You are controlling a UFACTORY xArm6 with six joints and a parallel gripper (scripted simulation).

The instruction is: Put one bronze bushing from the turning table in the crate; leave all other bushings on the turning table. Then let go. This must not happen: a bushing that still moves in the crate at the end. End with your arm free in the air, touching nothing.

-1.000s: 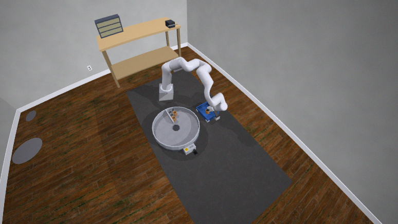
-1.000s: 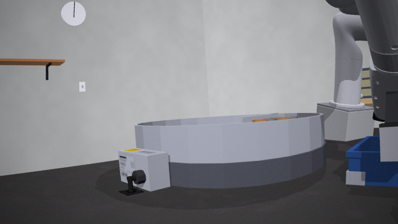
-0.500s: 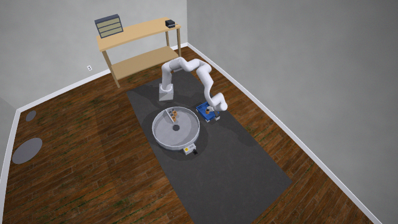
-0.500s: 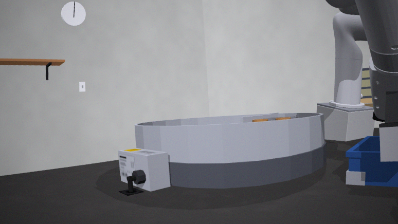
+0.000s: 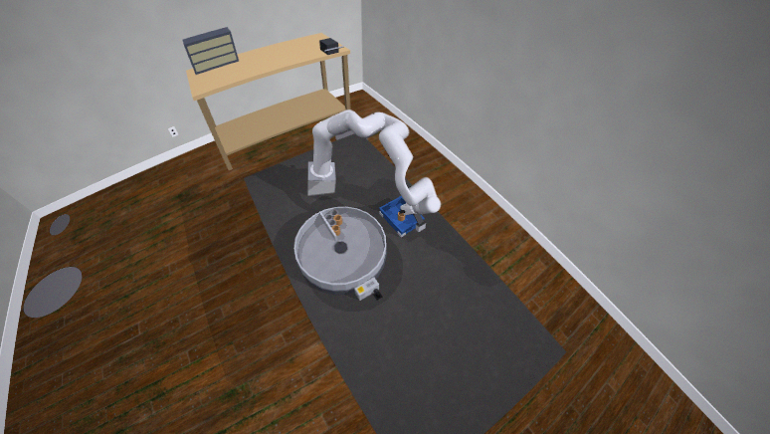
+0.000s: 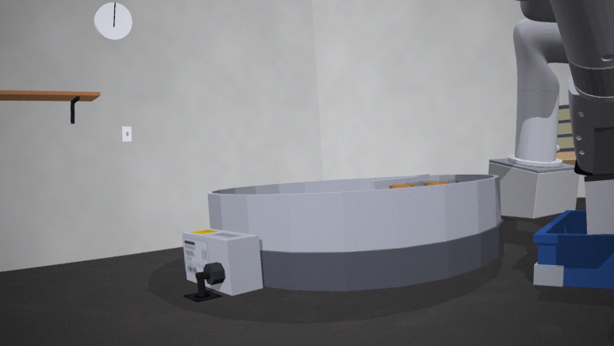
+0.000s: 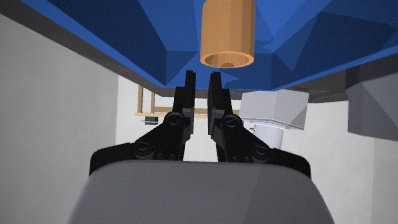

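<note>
The blue crate is 2 cm to the right of my hand and 5 cm below it. From my hand the other things lie so: round grey turning table: 8 cm ahead, 37 cm to the right, 2 cm below.
</note>
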